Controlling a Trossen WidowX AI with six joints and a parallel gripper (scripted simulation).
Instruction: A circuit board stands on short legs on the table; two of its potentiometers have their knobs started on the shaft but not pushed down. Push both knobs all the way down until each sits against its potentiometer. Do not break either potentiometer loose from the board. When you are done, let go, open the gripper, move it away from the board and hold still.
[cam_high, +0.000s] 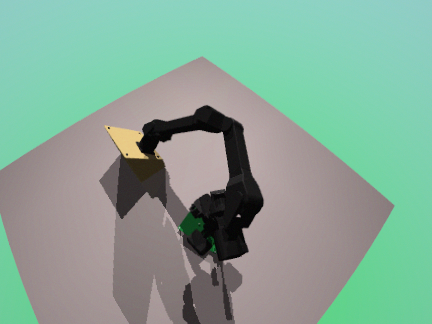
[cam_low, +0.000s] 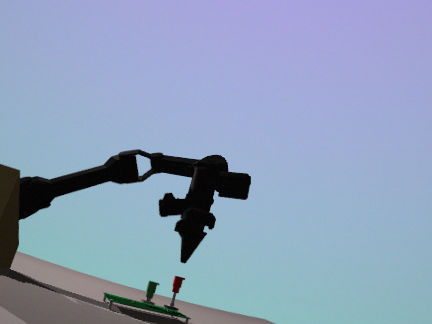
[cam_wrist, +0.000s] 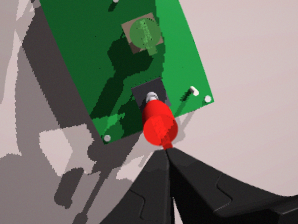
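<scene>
Right now my gripper tip is 4 cm above the red knob. The rest, counted from my gripper tip: green knob: 5 cm behind, 1 cm to the right, 7 cm below.
</scene>
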